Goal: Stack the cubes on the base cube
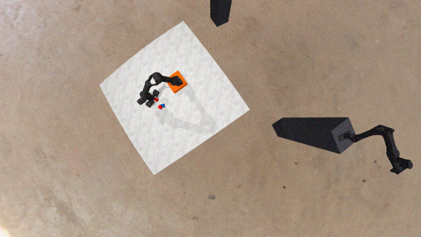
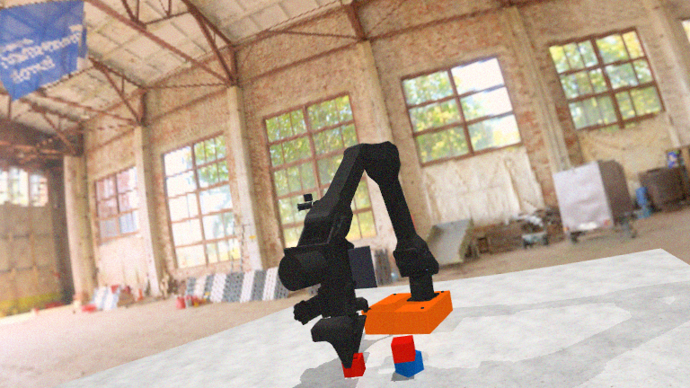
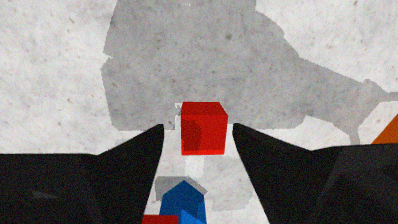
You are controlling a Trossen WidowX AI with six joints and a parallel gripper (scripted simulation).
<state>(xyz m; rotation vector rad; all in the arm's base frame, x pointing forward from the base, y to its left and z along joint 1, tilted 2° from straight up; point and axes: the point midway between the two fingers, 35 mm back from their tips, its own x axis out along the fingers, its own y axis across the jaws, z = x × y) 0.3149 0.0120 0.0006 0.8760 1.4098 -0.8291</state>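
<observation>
The blue base cube lies 30 mm behind my gripper tip, 100 mm to the left of it and 10 mm below it.
</observation>
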